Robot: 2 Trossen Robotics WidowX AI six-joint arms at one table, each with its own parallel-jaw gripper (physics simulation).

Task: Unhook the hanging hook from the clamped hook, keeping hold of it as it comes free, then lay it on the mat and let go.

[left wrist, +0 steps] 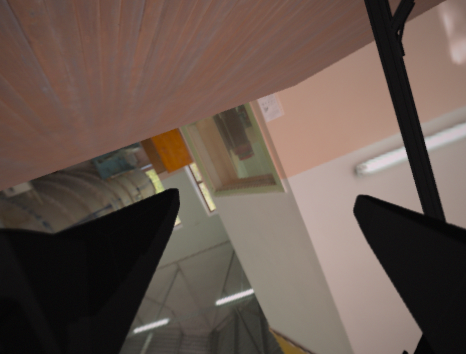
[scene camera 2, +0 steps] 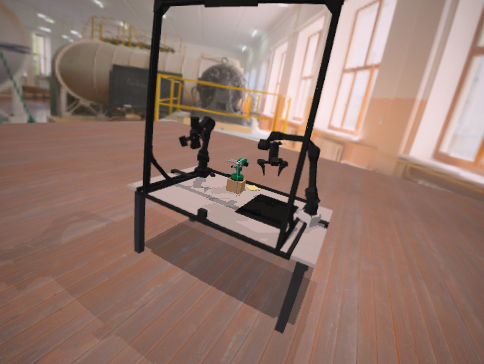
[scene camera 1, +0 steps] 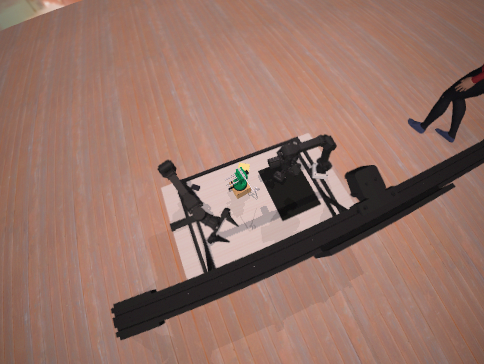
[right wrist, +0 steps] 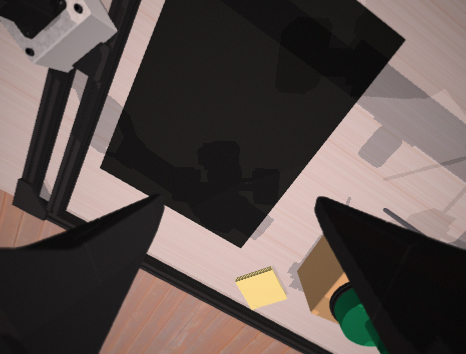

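Seen in the pictures: left gripper, fingertip midpoint: (left wrist: 265,199) (scene camera 2: 194,142) (scene camera 1: 234,234); right gripper, fingertip midpoint: (scene camera 2: 271,176) (scene camera 1: 285,172) (right wrist: 240,202); left arm's base, link origin: (scene camera 2: 202,168); right arm's base, link origin: (scene camera 2: 310,212) (scene camera 1: 320,169).
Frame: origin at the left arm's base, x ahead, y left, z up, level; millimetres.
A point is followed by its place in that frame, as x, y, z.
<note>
A green clamp (scene camera 1: 241,184) {313, -184, 56} (scene camera 2: 238,176) (right wrist: 356,322) {339, -161, 55} stands on a wooden block (scene camera 1: 243,194) {297, -219, -31} (scene camera 2: 235,185) {317, -221, -5} (right wrist: 319,274) {369, -169, -8}. Thin grey metal pieces show at the clamp's top in both scene views; they are too small to tell the clamped hook from the hanging hook. A thin grey rod (right wrist: 399,217) {339, -312, 29} shows past a finger in the right wrist view. The black mat (scene camera 1: 295,201) {537, -485, -55} (scene camera 2: 265,206) {551, -357, -55} (right wrist: 225,100) {590, -397, -55} lies flat beside the block. My left gripper (scene camera 1: 233,233) {60, -437, 282} (left wrist: 265,199) {60, -437, 282} is open and empty, away from the clamp. My right gripper (scene camera 2: 272,174) {544, -333, 146} (right wrist: 240,202) {544, -333, 146} is open and empty above the table, near the mat.
A yellow notepad (scene camera 1: 244,166) {448, -54, -49} (scene camera 2: 253,188) {440, -80, -49} (right wrist: 261,289) {434, -64, -49} lies near the block. Black frame bars run along the table's edges, and upright posts (scene camera 2: 150,100) {-176, -558, 488} (scene camera 2: 319,85) {635, -827, 667} rise beside it. A person's legs (scene camera 1: 452,107) show on the floor at the right in scene camera 1.
</note>
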